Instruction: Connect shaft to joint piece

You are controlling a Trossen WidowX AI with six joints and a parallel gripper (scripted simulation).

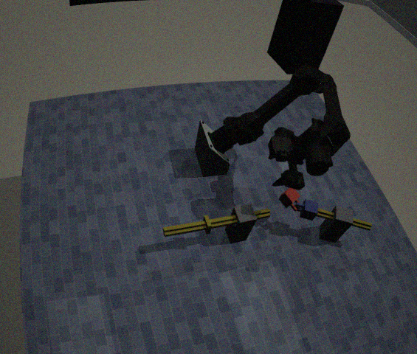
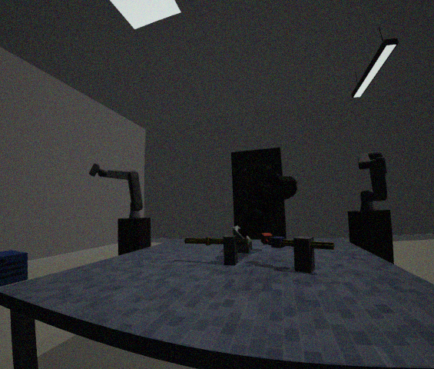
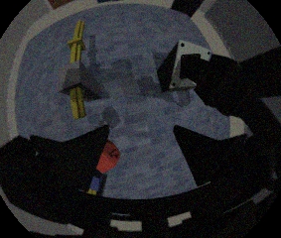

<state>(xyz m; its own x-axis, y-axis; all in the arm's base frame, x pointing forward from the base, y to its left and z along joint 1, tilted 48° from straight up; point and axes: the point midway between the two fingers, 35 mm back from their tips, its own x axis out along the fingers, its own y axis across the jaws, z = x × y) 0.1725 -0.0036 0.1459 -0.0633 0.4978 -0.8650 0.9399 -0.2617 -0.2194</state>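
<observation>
My gripper tip is now 80 mm short of the red joint piece, 30 mm to the right of it and 40 mm above it.
</observation>
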